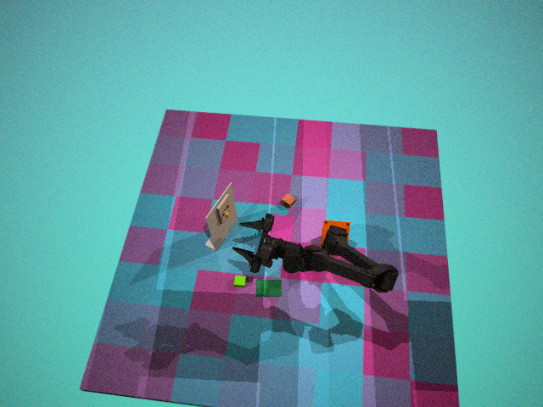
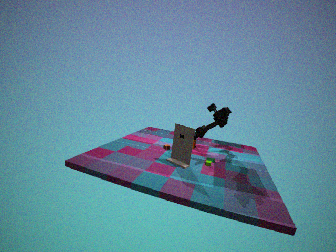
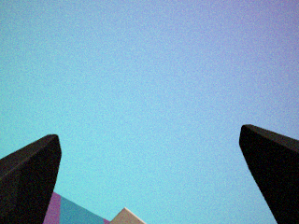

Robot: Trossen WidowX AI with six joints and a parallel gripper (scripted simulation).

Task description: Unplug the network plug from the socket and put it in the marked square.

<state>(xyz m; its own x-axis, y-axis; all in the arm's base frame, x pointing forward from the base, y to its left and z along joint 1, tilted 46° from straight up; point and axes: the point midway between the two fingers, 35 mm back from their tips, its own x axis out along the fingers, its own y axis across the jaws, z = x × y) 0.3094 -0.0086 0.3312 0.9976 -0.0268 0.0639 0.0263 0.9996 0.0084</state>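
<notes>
The network plug lies 11 cm ahead of my gripper tip, 17 cm to the right of it and 18 cm below it. From my gripper tip the other things lie so: pink square: 7 cm behind, 26 cm to the right, 38 cm below; then grey panel: 13 cm ahead, 18 cm to the right, 26 cm below.
</notes>
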